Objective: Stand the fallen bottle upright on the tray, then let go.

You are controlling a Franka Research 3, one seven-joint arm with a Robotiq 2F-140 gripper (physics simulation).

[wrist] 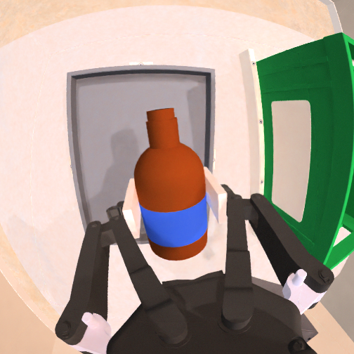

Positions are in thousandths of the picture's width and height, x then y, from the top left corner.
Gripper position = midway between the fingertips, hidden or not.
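Visible here: a brown bottle (476, 499), together with my gripper (479, 521).
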